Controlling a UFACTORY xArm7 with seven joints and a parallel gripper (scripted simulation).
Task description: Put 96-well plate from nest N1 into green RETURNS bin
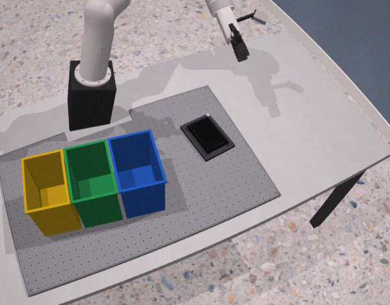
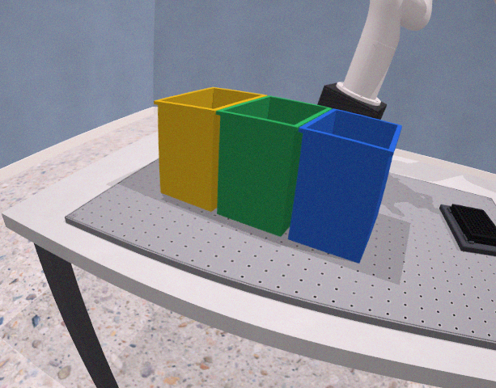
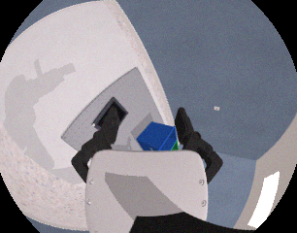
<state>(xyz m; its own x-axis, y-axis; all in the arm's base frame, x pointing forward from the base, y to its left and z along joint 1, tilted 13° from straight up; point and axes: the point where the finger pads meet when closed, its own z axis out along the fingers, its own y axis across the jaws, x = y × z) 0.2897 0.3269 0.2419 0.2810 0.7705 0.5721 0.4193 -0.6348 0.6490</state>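
Right now my hand is 2 cm short of the black 96-well plate, 11 cm to the left of it and 30 cm above it. Round my hand: blue bin: 8 cm ahead, 41 cm to the right, 23 cm below; dark plate nest: 2 cm ahead, 11 cm to the right, 31 cm below; green bin: 4 cm ahead, 53 cm to the right, 23 cm below.
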